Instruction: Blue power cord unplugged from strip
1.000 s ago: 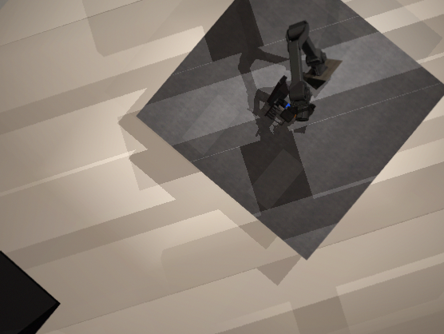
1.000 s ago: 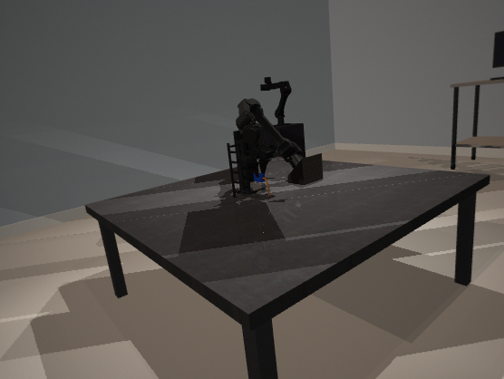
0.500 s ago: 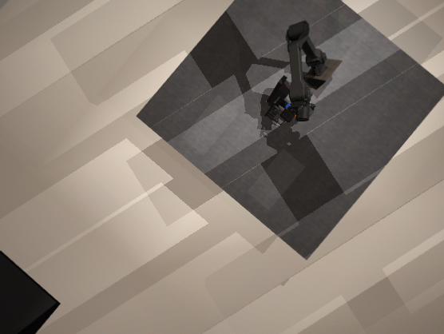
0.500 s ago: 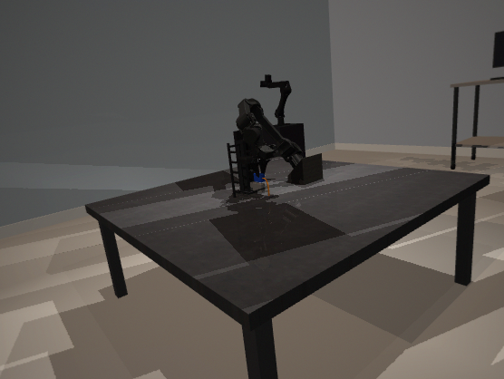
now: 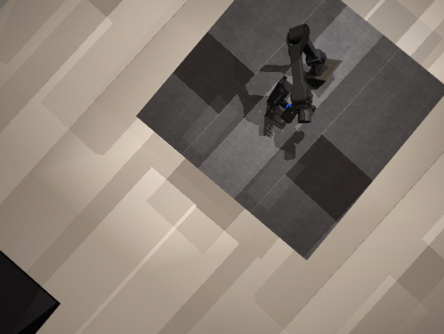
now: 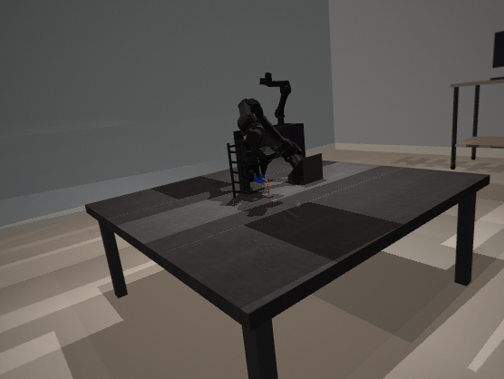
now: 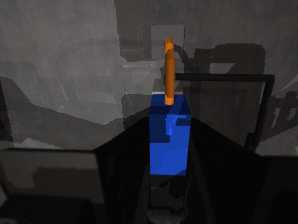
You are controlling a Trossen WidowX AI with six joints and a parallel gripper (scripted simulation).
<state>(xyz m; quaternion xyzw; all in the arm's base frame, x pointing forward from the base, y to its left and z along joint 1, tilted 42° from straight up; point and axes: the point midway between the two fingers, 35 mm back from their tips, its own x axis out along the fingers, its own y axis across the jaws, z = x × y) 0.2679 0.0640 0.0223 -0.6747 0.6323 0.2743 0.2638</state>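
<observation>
The blue plug lies 3 cm to the right of my gripper tip.
</observation>
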